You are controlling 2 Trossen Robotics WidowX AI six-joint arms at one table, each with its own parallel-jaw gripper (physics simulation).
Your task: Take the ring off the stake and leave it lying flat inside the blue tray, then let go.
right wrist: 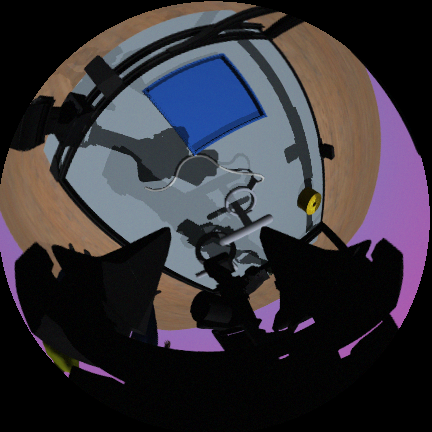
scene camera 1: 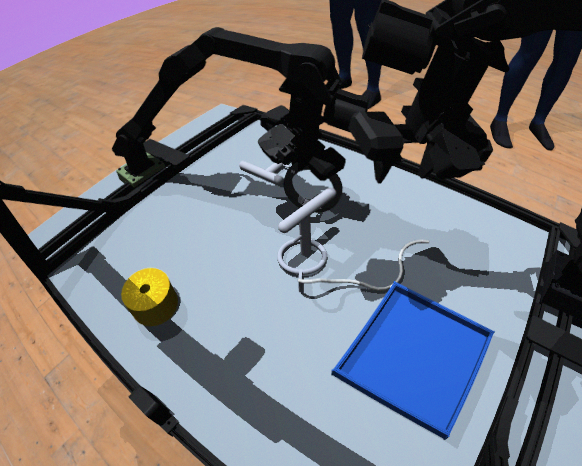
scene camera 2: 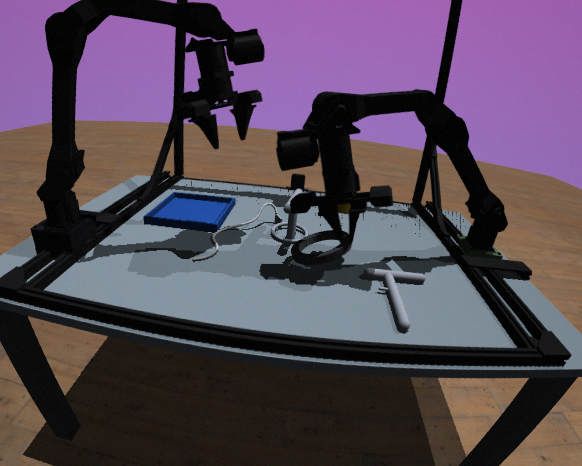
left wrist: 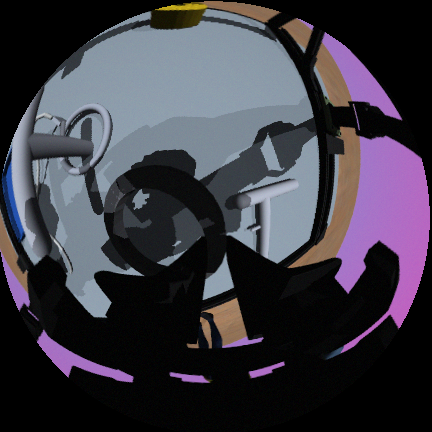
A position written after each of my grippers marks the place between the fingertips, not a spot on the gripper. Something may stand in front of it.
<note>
My right gripper (scene camera 1: 400, 178) is open and holds nothing. A grey T-shaped bar (scene camera 2: 389, 276) and a yellow cylinder with a hole (scene camera 1: 148, 294) rest on the table. Further things: my left gripper (scene camera 1: 297, 167), a thin pale ring (left wrist: 99, 108) and a blue tray (scene camera 1: 415, 356).
My left gripper is seen too in the right wrist view (right wrist: 221, 263), in scene camera 2 (scene camera 2: 346, 242) and in the left wrist view (left wrist: 215, 240). My right gripper shows as well in the right wrist view (right wrist: 216, 232) and in scene camera 2 (scene camera 2: 230, 144). The blue tray shows as well in the right wrist view (right wrist: 204, 100).
</note>
